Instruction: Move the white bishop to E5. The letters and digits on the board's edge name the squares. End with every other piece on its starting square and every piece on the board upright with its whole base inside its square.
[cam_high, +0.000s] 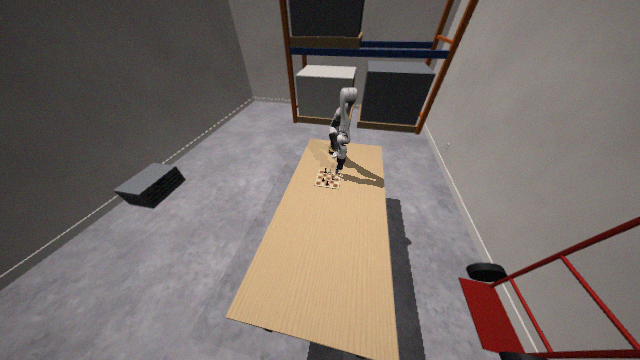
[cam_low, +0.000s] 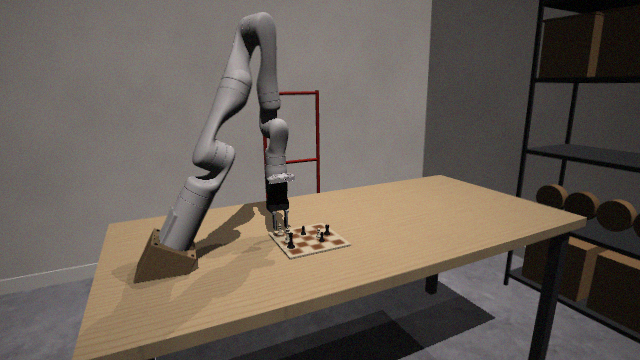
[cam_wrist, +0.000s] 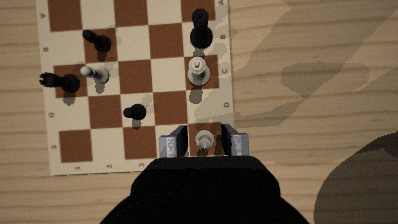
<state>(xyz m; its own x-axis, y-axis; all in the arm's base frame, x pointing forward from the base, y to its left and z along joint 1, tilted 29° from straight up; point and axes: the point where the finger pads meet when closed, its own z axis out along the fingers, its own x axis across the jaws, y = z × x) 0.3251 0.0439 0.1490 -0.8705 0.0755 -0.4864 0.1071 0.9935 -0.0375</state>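
Now: the white bishop 1 cm to the left of my hand and 2 cm below it. Round my hand: black piece (1 cm behind, 11 cm to the right, 2 cm below); chessboard (7 cm ahead, 7 cm to the right, 5 cm below).
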